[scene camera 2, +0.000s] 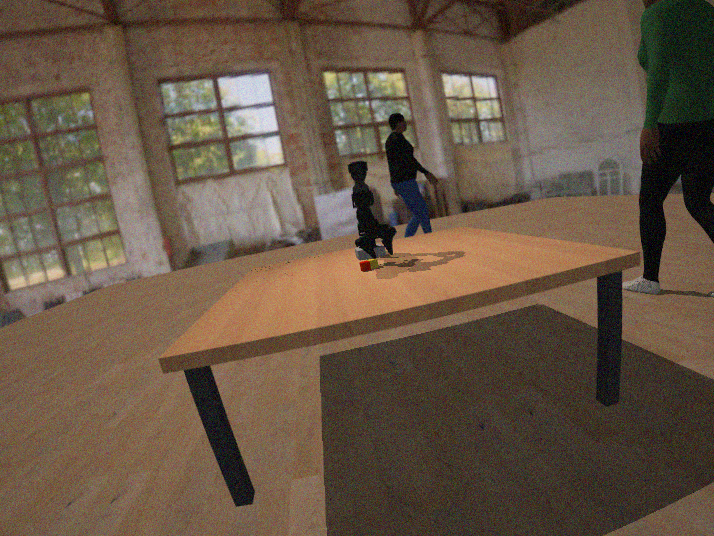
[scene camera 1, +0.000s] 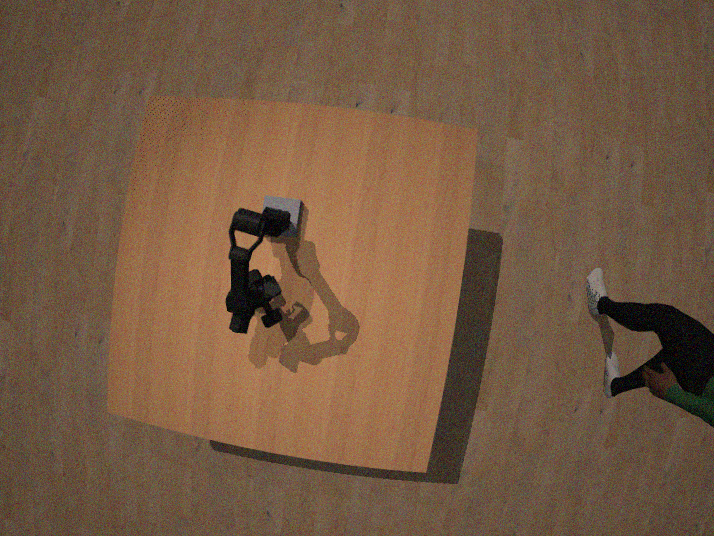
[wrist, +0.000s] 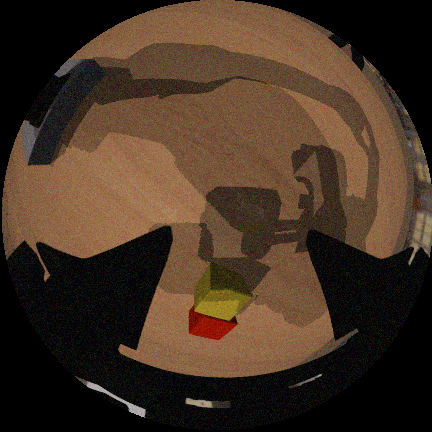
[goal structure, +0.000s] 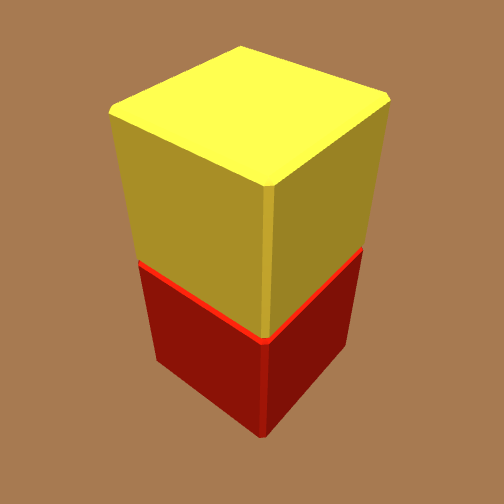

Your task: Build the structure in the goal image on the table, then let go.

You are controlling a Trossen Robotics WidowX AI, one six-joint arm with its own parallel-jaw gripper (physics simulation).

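Where they show: gripper, fingertip midpoint: (scene camera 2: 383,256) (scene camera 1: 272,297) (wrist: 243,235); arm's base, origin of the base link: (scene camera 1: 279,221).
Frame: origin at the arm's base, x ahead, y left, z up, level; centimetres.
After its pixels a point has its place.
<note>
A yellow block (scene camera 2: 374,263) @(y -9.2, x 28.9, z -2.4 cm) (wrist: 223,303) @(y -9.1, x 27.2, z -1.0 cm) and a red block (scene camera 2: 365,265) @(y -13.2, x 29.7, z -2.2 cm) (wrist: 212,328) @(y -12.6, x 28.0, z -1.0 cm) sit side by side on the table (scene camera 1: 374,230) @(y 31.9, x 4.6, z -4.2 cm) (scene camera 2: 299,305) @(y -43.0, x 54.8, z -4.3 cm). They look very close together; I cannot tell whether they touch. In the wrist view the yellow block is partly shaded and lies nearer the fingertips than the red one. My gripper (scene camera 2: 380,254) @(y -3.9, x 25.7, z -1.2 cm) (wrist: 243,235) @(y -3.9, x 25.7, z -1.2 cm) is open and empty, pointing down above the table. In the wrist view both blocks show between the two black fingers, nearer the left one. In scene camera 1 the blocks do not show; the arm (scene camera 1: 239,279) @(y -5.0, x 18.7, z 32.9 cm) covers that area.
The arm's grey base plate (scene camera 1: 282,203) @(y 1.2, x -5.9, z 0.1 cm) (wrist: 30,141) is on the table behind the blocks. Arm shadows fall across the tabletop around them. A person in green (scene camera 1: 689,400) (scene camera 2: 680,63) and a person in black and blue (scene camera 2: 401,158) are on the floor beyond the table.
</note>
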